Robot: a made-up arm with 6 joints. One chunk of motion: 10 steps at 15 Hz.
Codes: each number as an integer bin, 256 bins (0 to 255) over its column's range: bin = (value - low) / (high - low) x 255, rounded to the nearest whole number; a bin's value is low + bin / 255 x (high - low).
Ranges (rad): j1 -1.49..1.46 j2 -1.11..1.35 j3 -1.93..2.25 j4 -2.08..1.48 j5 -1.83..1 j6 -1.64..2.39
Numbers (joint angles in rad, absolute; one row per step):
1: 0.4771 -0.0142 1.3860 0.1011 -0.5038 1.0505
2: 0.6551 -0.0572 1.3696 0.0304 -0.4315 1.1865
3: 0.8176 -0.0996 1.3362 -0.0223 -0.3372 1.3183
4: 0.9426 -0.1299 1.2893 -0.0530 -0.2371 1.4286
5: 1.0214 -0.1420 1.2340 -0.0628 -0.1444 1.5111
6: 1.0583 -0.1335 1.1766 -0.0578 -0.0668 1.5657
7: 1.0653 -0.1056 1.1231 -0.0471 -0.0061 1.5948
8: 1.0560 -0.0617 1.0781 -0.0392 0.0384 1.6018
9: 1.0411 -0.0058 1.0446 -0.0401 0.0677 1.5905
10: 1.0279 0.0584 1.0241 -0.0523 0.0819 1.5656
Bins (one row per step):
1: 170 114 202 156 119 170
2: 185 109 201 151 126 179
3: 199 105 199 147 135 187
4: 210 102 196 145 144 194
5: 217 100 193 144 152 199
6: 220 101 190 145 159 203
7: 221 104 186 146 164 205
8: 220 109 184 146 168 205
9: 219 114 181 146 171 204
10: 218 121 180 145 172 203

